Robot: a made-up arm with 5 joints.
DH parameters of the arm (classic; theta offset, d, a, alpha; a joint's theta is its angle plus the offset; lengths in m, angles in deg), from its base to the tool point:
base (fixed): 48.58 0 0.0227 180
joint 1: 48.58 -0.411 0.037 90
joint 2: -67.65 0 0.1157 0
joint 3: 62.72 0 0.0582 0
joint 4: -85.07 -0.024 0.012 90
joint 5: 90 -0.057 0.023 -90
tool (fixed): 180 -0.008 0 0
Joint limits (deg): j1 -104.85..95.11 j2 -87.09..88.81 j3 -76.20..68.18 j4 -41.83..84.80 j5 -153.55..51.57
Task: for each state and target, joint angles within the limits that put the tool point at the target. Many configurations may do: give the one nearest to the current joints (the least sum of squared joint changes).
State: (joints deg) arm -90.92 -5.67 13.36 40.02 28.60
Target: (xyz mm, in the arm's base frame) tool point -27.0 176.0 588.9
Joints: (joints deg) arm -104.72 -6.52 -26.92 16.29 13.79
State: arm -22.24 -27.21 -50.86 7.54 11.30
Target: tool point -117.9 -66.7 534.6
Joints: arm -32.11 -71.49 -72.02 -2.48 6.35
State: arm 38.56 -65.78 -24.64 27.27 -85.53
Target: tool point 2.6 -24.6 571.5
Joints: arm 49.74 -75.05 15.21 54.92 -101.37
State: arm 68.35 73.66 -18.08 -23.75 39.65
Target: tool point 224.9 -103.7 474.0
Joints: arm 29.73 32.31 -9.29 -32.56 36.47
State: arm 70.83 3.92 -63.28 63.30 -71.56
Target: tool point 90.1 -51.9 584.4
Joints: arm 32.90 -36.18 -23.92 84.80 -54.32
